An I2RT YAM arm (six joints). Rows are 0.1 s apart.
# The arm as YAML. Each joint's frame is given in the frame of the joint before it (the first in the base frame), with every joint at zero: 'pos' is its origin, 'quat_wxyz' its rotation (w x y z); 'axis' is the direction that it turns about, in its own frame. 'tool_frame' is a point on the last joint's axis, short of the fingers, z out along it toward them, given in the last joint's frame.
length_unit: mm
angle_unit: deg
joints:
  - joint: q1
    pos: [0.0, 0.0, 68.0]
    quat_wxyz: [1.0, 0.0, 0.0, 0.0]
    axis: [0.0, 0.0, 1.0]
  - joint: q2
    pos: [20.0, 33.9, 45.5]
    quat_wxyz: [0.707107, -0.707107, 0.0, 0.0]
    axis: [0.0, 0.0, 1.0]
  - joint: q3
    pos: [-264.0, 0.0, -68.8]
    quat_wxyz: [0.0, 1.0, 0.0, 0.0]
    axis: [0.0, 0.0, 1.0]
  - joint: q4
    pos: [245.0, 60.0, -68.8]
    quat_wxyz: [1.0, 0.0, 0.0, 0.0]
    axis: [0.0, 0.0, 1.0]
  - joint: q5
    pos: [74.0, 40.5, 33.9]
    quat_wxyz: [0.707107, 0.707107, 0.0, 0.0]
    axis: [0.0, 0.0, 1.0]
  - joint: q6
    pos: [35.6, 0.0, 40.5]
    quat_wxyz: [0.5, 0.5, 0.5, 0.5]
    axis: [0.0, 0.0, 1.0]
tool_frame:
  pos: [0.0, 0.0, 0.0]
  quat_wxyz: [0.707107, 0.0, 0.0, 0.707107]
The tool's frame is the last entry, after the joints.
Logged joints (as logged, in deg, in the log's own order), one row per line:
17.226 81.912 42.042 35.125 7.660 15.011
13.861 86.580 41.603 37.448 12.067 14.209
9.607 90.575 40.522 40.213 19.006 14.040
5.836 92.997 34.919 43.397 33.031 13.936
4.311 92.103 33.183 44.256 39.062 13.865
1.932 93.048 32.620 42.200 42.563 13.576
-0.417 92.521 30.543 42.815 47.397 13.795
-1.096 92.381 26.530 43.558 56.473 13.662
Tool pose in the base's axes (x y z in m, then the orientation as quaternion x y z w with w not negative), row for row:
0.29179 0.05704 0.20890 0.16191 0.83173 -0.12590 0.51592
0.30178 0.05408 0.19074 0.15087 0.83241 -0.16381 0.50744
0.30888 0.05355 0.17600 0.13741 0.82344 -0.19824 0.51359
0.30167 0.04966 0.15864 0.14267 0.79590 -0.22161 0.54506
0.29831 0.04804 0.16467 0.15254 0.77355 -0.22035 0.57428
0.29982 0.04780 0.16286 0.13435 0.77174 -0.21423 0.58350
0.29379 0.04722 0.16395 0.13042 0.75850 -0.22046 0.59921
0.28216 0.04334 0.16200 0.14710 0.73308 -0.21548 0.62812
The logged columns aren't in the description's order. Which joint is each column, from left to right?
Columns, left to right: q6, q2, q3, q5, q4, q1.
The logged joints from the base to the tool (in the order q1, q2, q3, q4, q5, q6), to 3 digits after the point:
15.011 81.912 42.042 7.660 35.125 17.226
14.209 86.580 41.603 12.067 37.448 13.861
14.040 90.575 40.522 19.006 40.213 9.607
13.936 92.997 34.919 33.031 43.397 5.836
13.865 92.103 33.183 39.062 44.256 4.311
13.576 93.048 32.620 42.563 42.200 1.932
13.795 92.521 30.543 47.397 42.815 -0.417
13.662 92.381 26.530 56.473 43.558 -1.096

